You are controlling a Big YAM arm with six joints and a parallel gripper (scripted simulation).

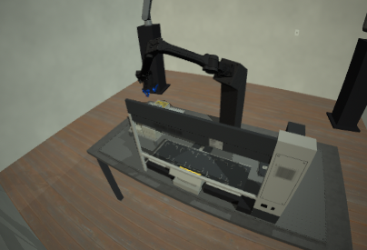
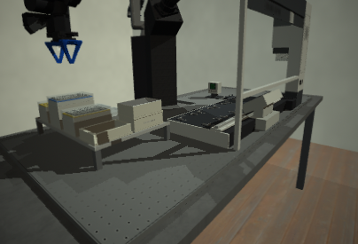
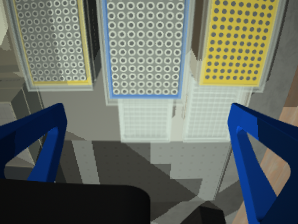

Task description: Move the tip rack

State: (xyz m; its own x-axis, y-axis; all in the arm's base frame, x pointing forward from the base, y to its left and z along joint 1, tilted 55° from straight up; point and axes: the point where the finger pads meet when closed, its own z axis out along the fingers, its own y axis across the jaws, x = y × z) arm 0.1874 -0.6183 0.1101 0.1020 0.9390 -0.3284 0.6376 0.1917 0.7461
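The tip rack lies 15 cm below my hand and 1 cm to the left of it. Also, from my hand: shelf label 28 cm below, 22 cm to the left, 9 cm ahead; labware shelf 22 cm below, 7 cm ahead, 6 cm to the left; pale block 24 cm ahead, 16 cm below, 10 cm to the left.
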